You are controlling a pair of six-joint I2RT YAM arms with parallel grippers.
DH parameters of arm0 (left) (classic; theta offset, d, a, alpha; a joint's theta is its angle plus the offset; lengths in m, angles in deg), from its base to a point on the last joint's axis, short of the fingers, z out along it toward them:
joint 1: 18.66 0.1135 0.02 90
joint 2: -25.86 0 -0.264 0
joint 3: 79.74 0 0.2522 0
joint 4: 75.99 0 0.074 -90
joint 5: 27.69 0 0 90
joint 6: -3.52 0.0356 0 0
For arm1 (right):
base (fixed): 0 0 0 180
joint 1: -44.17 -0.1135 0.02 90
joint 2: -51.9 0 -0.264 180
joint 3: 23.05 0 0.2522 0
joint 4: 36.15 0 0.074 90
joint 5: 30.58 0 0 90
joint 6: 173.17 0.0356 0 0
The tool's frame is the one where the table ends.
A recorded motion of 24 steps. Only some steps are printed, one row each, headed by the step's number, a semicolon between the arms.
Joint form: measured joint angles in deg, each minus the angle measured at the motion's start. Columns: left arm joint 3, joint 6, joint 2, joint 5, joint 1, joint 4; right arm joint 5, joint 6, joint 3, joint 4, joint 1, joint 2.
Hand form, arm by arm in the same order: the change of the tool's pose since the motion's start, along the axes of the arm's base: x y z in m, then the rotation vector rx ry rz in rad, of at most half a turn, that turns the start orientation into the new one. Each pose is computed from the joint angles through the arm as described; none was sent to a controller.
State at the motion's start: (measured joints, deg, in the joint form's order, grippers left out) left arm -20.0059 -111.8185 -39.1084 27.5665 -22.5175 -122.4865; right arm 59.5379 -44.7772 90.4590 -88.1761 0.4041 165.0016
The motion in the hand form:
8: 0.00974 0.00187 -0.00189 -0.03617 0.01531 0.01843; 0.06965 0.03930 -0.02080 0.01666 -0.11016 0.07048
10: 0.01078 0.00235 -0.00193 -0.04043 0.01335 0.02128; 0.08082 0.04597 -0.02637 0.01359 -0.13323 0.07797
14: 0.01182 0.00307 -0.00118 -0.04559 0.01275 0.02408; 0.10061 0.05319 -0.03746 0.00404 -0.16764 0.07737
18: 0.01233 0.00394 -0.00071 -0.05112 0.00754 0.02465; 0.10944 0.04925 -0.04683 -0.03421 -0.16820 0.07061
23: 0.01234 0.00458 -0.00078 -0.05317 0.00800 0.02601; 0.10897 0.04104 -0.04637 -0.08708 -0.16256 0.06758
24: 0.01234 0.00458 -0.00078 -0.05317 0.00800 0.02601; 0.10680 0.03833 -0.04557 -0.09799 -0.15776 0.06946
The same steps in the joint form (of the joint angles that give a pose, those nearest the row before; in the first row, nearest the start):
8: 0.74 -1.86 -2.36 -1.51 0.81 1.95; -1.44 -7.10 22.29 1.25 2.27 18.32
10: 0.76 -2.06 -2.53 -1.68 0.96 2.34; -1.18 -8.26 26.89 1.09 2.51 21.88
14: 0.98 -2.23 -2.71 -1.95 1.18 2.45; -0.48 -9.90 35.02 0.33 3.26 28.07
18: 0.98 -2.25 -2.71 -2.32 1.44 2.78; 0.55 -11.30 37.15 -0.98 4.09 30.18
23: 0.96 -2.25 -2.71 -2.47 1.62 2.78; 2.08 -12.87 36.02 -2.88 4.61 29.18
24: 0.96 -2.25 -2.71 -2.47 1.62 2.78; 2.25 -13.18 34.58 -3.02 4.68 28.20

